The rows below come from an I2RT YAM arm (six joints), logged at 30 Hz.
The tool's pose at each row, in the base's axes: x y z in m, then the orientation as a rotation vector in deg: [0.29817 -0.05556 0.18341 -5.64 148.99 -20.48]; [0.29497 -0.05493 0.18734 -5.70 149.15 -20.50]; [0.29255 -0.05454 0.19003 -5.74 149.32 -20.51]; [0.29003 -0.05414 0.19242 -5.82 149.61 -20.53]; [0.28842 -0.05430 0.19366 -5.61 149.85 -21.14]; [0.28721 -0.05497 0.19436 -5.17 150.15 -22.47]
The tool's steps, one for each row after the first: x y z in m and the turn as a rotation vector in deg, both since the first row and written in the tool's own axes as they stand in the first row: [0.00081 -0.00045 -0.00502 -0.02 0.16 -0.06]; [0.00157 -0.00079 -0.00856 -0.04 0.32 -0.10]; [0.00256 -0.00105 -0.01191 -0.08 0.60 -0.19]; [0.00339 -0.00154 -0.01371 0.36 0.94 -0.18]; [0.00420 -0.00237 -0.01474 1.33 1.45 -0.17]
